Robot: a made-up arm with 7 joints.
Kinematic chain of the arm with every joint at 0, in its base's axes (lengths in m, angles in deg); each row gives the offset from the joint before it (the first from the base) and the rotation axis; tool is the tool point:
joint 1: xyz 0 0 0 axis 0 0.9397 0.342
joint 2: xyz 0 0 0 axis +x
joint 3: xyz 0 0 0 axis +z
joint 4: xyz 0.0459 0 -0.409 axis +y
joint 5: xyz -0.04 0 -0.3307 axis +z
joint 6: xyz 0 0 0 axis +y
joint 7: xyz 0 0 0 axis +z
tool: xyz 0 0 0
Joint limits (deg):
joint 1: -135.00..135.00
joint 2: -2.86..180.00
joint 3: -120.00..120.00
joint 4: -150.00..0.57
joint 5: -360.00..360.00
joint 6: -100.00..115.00
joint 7: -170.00..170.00
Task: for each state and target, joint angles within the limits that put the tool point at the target. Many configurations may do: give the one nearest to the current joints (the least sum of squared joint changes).
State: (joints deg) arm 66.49 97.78 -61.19 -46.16 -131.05 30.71 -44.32
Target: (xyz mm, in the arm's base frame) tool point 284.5 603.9 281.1
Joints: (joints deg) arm 52.95 147.14 -56.84 -40.30 -131.05 30.71 -44.32
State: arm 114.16 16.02 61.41 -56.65 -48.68 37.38 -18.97
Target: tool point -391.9 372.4 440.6
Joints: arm 134.18 41.98 76.63 -54.58 -48.68 37.38 -18.97
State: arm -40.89 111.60 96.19 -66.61 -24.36 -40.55 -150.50
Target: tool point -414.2 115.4 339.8
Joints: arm -48.04 132.35 100.47 -99.12 -24.36 -40.55 -150.50
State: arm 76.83 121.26 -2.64 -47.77 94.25 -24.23 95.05
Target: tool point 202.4 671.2 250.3
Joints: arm 58.42 124.13 -2.74 -16.47 94.25 -24.23 95.05
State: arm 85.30 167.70 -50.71 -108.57 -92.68 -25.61 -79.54
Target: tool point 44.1 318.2 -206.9
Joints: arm 103.40 169.05 -25.79 -132.64 -92.68 -25.61 -79.54
